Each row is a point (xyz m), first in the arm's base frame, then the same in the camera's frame.
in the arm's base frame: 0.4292 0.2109 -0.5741
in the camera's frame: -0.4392 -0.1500 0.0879
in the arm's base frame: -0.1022 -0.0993 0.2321
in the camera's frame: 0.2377 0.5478 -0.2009
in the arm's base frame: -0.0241 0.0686 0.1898
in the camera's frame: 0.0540 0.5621 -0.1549
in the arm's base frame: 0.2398 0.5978 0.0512
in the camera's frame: -0.5368 0.5955 -0.0179
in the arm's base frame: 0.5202 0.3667 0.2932
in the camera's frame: -0.5011 0.5506 -0.4507
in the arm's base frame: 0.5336 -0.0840 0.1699
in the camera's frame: -0.1782 0.2350 -0.5717
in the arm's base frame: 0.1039 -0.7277 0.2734
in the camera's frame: 0.5995 0.1910 -0.6262
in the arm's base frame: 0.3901 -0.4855 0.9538
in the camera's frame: 0.3246 0.7059 -1.1389
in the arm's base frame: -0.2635 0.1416 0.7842
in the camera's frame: 0.2255 1.1554 -0.3406
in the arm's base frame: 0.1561 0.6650 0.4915
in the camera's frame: -0.4782 1.0012 -0.2113
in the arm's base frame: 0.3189 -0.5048 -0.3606
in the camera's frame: 0.2097 -0.2809 -0.2751
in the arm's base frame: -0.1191 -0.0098 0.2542
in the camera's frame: 0.1822 0.6148 -0.1661
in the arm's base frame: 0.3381 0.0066 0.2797
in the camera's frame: -0.1118 0.4462 -0.4745
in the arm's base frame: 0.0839 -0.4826 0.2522
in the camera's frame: 0.4201 0.3004 -0.4967
